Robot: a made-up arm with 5 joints.
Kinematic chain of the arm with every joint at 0, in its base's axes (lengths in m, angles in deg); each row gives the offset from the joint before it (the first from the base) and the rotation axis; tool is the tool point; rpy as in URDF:
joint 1: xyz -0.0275 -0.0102 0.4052 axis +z
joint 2: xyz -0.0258 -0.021 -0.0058 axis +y
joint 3: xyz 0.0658 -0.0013 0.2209 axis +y
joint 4: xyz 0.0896 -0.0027 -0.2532 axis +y
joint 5: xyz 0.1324 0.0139 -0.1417 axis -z
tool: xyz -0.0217 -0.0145 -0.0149 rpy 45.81 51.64 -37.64
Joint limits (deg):
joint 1: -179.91..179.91
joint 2: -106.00..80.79
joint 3: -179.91..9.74
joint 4: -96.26..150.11
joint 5: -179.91..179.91
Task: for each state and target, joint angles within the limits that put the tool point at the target. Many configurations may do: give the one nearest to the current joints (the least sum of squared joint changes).
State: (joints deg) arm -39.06 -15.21 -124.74 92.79 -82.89
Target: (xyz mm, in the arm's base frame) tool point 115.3 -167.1 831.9
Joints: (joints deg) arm -38.24 -27.11 -117.93 111.93 -80.71
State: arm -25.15 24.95 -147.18 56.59 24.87
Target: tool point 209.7 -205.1 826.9
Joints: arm -36.61 -1.76 -139.12 99.88 25.22
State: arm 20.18 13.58 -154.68 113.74 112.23
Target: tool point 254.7 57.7 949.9
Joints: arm 10.59 8.36 -162.64 82.47 118.20
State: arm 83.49 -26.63 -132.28 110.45 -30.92
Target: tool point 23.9 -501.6 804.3
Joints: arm 91.88 -71.52 -162.84 86.49 -33.80
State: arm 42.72 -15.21 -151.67 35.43 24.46
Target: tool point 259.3 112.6 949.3
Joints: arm 26.04 -3.08 -132.62 54.32 23.84
